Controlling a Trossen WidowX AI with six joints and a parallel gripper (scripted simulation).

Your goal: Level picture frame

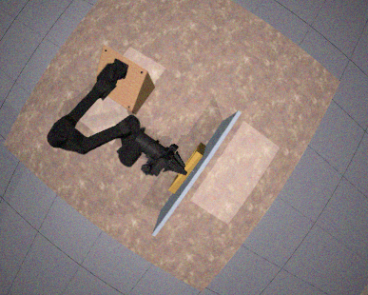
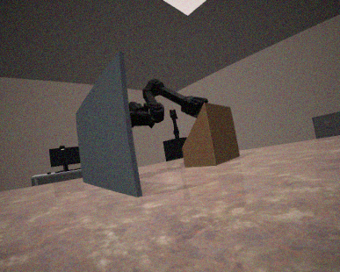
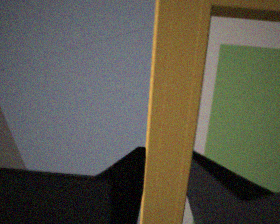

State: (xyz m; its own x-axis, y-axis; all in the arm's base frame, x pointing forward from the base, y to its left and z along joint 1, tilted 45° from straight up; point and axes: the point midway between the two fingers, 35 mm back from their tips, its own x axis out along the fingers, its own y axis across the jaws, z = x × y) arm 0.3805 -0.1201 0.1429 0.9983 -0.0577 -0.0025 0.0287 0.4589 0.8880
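Now: gripper tip 10 mm to the right of the picture frame and 50 mm above it. From my gripper tip the other things lie so: blue-grey wall panel (20 mm ahead, 10 mm to the left, 70 mm below).
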